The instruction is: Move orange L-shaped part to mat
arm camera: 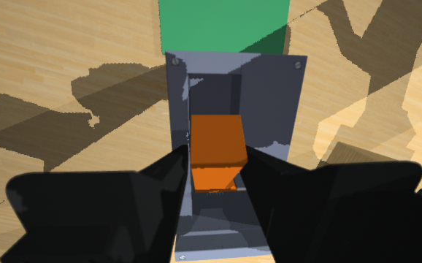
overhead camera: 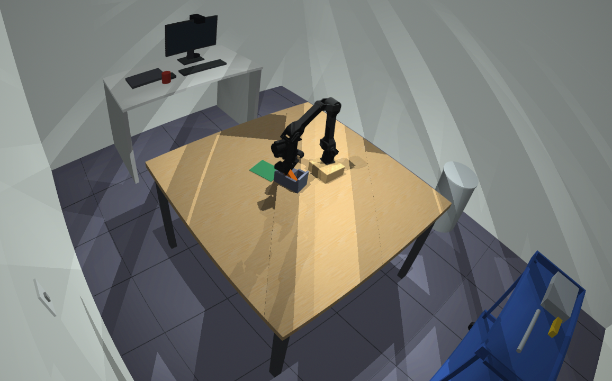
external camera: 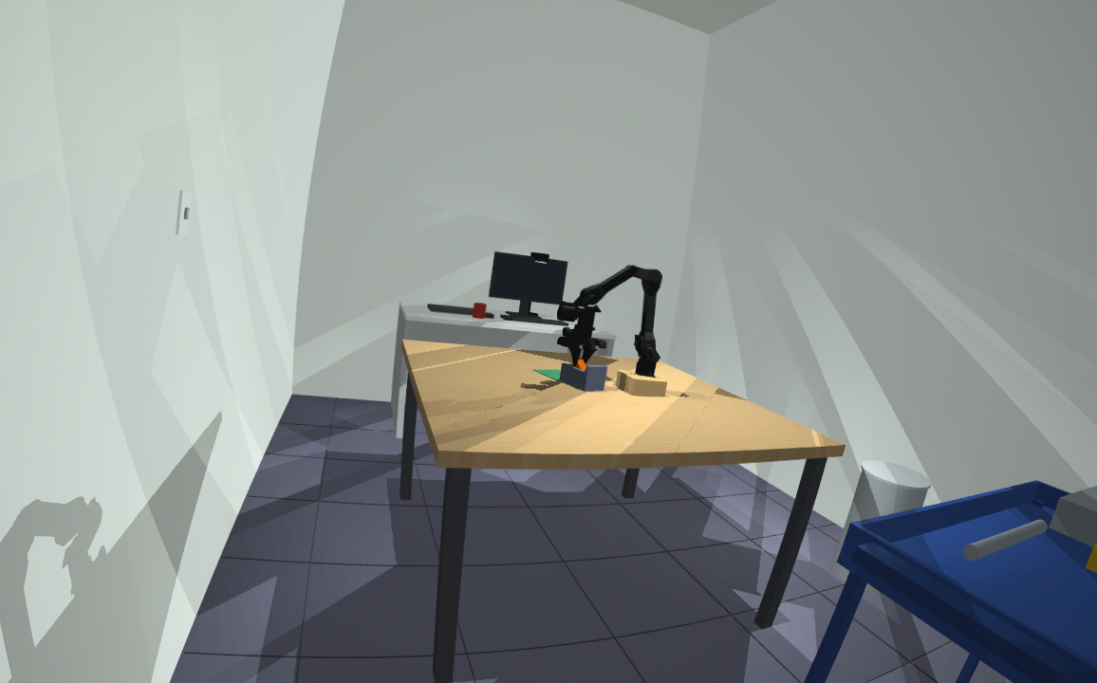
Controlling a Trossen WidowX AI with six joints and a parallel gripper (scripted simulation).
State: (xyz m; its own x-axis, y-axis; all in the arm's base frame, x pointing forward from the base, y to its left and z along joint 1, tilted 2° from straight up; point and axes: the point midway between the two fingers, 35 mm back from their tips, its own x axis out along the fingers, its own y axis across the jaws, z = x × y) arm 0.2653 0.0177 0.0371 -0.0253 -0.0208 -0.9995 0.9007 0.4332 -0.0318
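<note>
Now: the green mat 50 mm ahead of my gripper tip, 140 mm to the right of it and 80 mm below it. Round my gripper tip: orange L-shaped part: 30 mm behind, 20 mm to the left, 30 mm below.
</note>
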